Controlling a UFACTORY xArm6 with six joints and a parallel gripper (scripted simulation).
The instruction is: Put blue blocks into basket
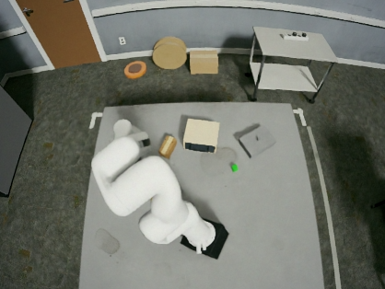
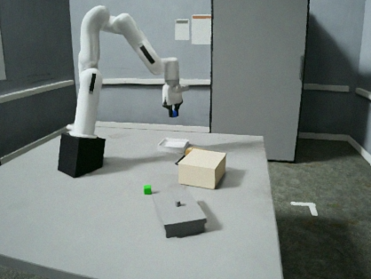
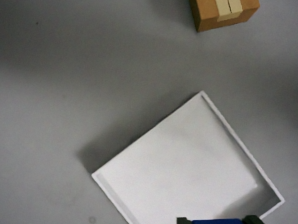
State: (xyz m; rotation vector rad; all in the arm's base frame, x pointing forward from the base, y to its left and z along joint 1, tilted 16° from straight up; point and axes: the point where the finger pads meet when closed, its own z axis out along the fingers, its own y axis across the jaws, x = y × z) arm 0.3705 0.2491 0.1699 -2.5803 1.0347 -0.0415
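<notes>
Now: hand 190 mm above the white basket, 20 mm to the right of it and 10 mm past it. The rest, counted from my hand: light wooden cabinet: 350 mm to the right, 170 mm ahead, 160 mm below; then brown box: 160 mm below, 150 mm to the right, 140 mm ahead; then dark-rimmed drawer: 340 mm to the right, 160 mm below, 160 mm ahead.
</notes>
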